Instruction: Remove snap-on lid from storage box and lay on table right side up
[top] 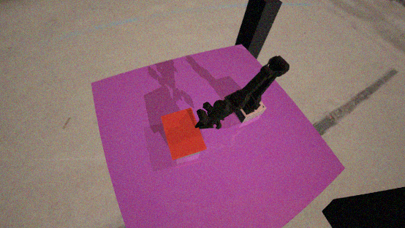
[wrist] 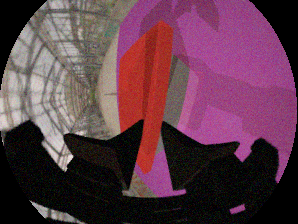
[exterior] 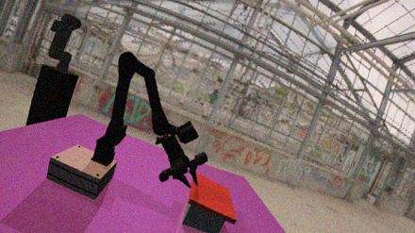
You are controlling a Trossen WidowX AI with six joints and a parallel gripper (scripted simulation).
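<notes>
My gripper tip is now 80 mm short of the lid and 10 mm to the left of it. Also, from my gripper tip: storage box: 70 mm ahead, 10 mm to the right, 60 mm below.
</notes>
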